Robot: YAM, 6 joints.
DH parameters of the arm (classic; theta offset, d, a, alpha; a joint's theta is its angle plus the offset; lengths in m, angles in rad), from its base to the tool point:
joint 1: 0 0.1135 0.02 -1.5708
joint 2: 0 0 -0.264 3.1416
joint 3: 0.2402 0 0.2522 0
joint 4: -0.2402 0 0.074 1.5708
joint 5: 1.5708 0 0 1.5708
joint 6: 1.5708 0.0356 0 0
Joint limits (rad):
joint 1: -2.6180..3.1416
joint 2: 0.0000..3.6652
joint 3: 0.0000..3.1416
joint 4: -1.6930..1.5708
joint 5: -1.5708..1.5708
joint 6: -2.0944..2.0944
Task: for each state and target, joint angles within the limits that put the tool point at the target. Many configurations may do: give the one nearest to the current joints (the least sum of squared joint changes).
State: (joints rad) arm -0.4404 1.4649 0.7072 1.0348 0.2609 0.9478
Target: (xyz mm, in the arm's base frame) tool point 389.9 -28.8 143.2
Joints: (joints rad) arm -0.0547 1.9724 0.8513 0.9476 0.2105 0.9478
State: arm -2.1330 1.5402 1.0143 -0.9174 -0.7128 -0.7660
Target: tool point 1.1 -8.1 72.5
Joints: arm -2.2037 1.6564 0.0682 -0.9924 -0.1602 -0.7660
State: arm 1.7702 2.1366 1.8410 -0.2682 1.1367 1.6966
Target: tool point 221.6 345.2 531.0
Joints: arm 1.0765 1.9410 2.3122 -0.0741 1.0742 1.6966
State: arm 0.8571 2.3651 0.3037 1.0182 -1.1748 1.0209
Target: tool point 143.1 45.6 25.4
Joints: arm 0.0870 2.0991 0.0563 1.1008 -1.1862 1.0209
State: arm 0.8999 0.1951 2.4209 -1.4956 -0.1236 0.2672
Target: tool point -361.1 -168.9 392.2
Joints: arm 0.4520 0.2087 2.5679 -1.3239 -0.1631 0.2672
